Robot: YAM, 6 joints.
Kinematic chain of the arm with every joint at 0, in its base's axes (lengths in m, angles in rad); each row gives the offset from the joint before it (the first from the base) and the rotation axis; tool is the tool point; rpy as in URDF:
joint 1: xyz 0 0 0.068 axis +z
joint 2: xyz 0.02 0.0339 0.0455 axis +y
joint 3: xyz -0.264 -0.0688 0 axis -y
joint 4: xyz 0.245 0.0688 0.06 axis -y
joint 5: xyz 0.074 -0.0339 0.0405 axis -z
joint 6: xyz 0.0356 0 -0.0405 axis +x
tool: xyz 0 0 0 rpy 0 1.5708 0
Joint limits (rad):
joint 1: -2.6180..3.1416
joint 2: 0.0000..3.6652
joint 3: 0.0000..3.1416
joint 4: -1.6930..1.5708
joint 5: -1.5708..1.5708
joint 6: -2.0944..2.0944
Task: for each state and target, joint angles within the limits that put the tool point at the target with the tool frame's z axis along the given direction. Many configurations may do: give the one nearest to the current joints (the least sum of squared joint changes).
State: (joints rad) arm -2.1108 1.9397 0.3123 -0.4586 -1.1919 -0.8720
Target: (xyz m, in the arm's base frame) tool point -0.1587 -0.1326 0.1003 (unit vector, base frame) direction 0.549 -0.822 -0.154
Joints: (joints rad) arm -2.6161 1.7863 0.6494 -0.8201 -1.4039 -0.8720
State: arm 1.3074 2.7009 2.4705 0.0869 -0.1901 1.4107
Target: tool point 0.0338 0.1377 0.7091 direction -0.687 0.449 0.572
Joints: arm 1.1245 1.8853 3.1385 0.1302 -0.9496 1.4107
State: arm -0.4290 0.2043 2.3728 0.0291 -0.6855 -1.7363
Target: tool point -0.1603 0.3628 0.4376 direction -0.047 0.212 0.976
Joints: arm -1.1508 0.0018 1.8706 -0.0834 -0.0435 -1.7363
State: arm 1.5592 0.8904 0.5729 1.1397 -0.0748 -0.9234
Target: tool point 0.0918 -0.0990 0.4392 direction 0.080 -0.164 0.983
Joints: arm 2.3331 0.0020 0.8000 0.9478 -0.0554 -0.9234
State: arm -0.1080 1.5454 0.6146 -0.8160 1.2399 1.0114
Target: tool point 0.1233 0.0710 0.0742 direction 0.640 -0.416 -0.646
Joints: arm 0.7066 1.3371 0.1618 -0.0719 0.8212 1.0114
